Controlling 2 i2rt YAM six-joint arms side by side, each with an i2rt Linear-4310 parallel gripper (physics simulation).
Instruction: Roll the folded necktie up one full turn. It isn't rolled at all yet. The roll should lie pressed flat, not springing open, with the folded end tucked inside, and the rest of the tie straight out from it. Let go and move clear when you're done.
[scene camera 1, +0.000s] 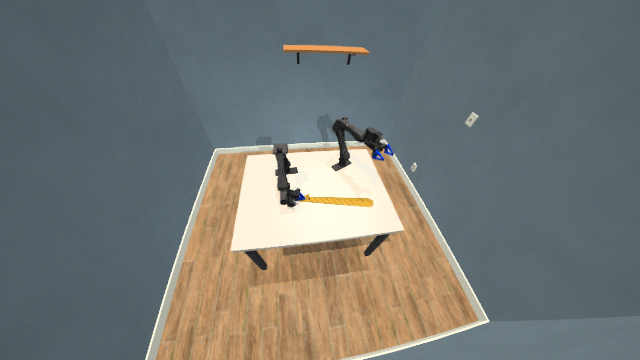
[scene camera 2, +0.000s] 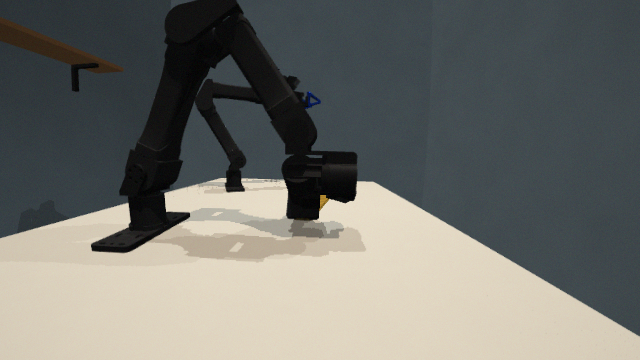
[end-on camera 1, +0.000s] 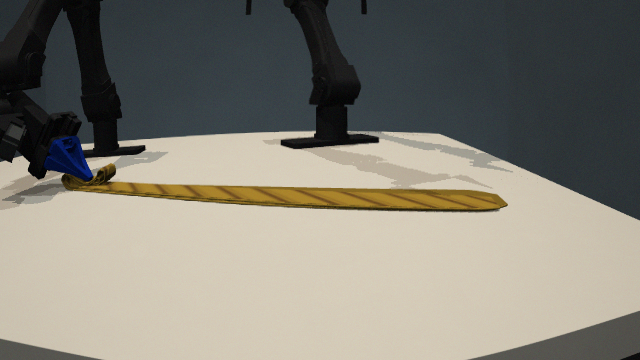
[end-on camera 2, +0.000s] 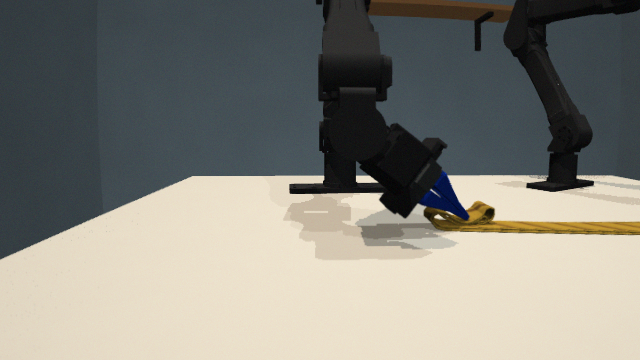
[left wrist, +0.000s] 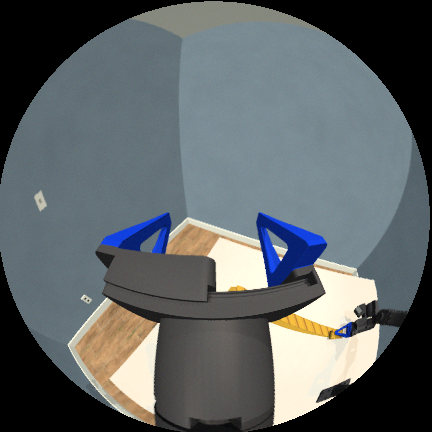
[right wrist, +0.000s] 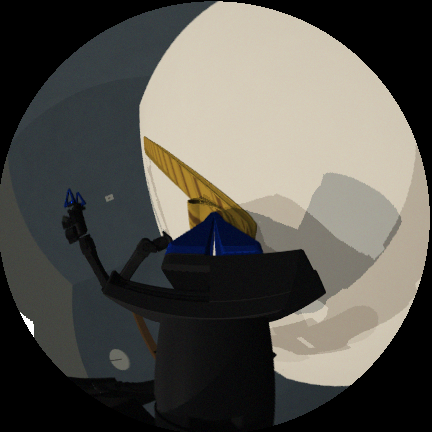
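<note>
The yellow striped necktie (scene camera 1: 340, 201) (end-on camera 1: 310, 196) (end-on camera 2: 565, 228) (left wrist: 302, 325) (right wrist: 175, 170) lies straight on the table. At its end by my right gripper, the tie bends up and over, with a low loop on the left and a small curled loop on the right in end-on camera 2. My right gripper (end-on camera 1: 91, 179) (end-on camera 2: 467, 219) (right wrist: 213, 216) is shut, with its tips pressing down on top of the tie between these two loops. My left gripper (scene camera 1: 384, 153) (left wrist: 213, 217) is open and empty, raised high and away from the tie. In scene camera 2 my right arm hides most of the tie.
The white table (scene camera 1: 310, 230) (end-on camera 1: 300, 280) carries both arm bases; the left arm's base (end-on camera 1: 330, 141) stands behind the tie. An orange shelf (scene camera 1: 325, 49) hangs on the back wall above the table.
</note>
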